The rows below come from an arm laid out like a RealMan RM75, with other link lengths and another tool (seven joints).
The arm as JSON. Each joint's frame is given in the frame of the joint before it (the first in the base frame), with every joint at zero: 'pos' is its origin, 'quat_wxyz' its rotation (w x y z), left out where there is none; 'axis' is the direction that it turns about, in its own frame. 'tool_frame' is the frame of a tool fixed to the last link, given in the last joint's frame.
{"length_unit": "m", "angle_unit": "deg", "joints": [
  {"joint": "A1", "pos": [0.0, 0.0, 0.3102], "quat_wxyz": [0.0, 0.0, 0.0, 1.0], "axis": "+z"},
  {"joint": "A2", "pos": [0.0, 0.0, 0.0], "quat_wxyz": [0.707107, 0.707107, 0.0, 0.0], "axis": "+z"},
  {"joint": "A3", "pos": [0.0, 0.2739, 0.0], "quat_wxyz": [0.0, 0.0, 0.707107, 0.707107], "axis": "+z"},
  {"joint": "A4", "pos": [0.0, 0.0, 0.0], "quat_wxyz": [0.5, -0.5, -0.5, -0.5], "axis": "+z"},
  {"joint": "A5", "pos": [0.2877, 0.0, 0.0], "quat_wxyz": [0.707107, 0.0, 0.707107, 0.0], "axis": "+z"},
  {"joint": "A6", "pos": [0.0, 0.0, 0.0], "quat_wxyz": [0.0, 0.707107, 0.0, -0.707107], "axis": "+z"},
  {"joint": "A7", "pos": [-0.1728, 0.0, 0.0], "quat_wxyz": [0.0, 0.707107, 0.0, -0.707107], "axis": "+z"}
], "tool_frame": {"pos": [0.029, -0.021, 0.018], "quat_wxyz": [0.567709, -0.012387, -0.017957, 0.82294]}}
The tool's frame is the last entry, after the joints.
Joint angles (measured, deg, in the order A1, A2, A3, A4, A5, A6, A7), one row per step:
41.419 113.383 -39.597 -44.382 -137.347 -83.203 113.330
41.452 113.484 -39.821 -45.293 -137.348 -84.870 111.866
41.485 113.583 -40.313 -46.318 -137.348 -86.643 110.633
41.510 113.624 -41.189 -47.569 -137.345 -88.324 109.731
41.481 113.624 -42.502 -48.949 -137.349 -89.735 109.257
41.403 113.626 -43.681 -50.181 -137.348 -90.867 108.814
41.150 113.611 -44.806 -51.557 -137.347 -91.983 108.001
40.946 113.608 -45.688 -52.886 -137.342 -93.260 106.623
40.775 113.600 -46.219 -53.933 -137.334 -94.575 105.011
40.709 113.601 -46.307 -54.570 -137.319 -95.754 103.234
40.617 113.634 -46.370 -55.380 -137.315 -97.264 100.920
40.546 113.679 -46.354 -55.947 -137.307 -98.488 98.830
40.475 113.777 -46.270 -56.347 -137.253 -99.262 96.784
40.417 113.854 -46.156 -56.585 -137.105 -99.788 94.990
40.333 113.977 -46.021 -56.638 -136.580 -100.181 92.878
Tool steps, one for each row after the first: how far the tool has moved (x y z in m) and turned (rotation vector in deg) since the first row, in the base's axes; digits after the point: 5 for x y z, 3 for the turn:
-0.00638 -0.00244 0.00030 -1.174 -0.353 2.201
-0.01336 -0.00525 0.00020 -2.549 -0.792 4.369
-0.02094 -0.00765 0.00069 -3.922 -1.519 6.485
-0.02830 -0.00967 0.00104 -5.259 -2.555 8.349
-0.03434 -0.01155 0.00133 -6.358 -3.522 9.969
-0.03939 -0.01399 0.00247 -7.332 -4.632 11.829
-0.04494 -0.01685 0.00372 -8.354 -5.666 14.170
-0.04952 -0.02014 0.00482 -9.356 -6.417 16.467
-0.05308 -0.02313 0.00575 -10.170 -6.805 18.606
-0.05748 -0.02720 0.00681 -11.197 -7.245 21.356
-0.06084 -0.03078 0.00740 -12.039 -7.532 23.727
-0.06353 -0.03334 0.00759 -12.510 -7.757 25.931
-0.06572 -0.03522 0.00771 -12.764 -7.848 27.818
-0.06854 -0.03709 0.00699 -12.841 -7.592 30.022

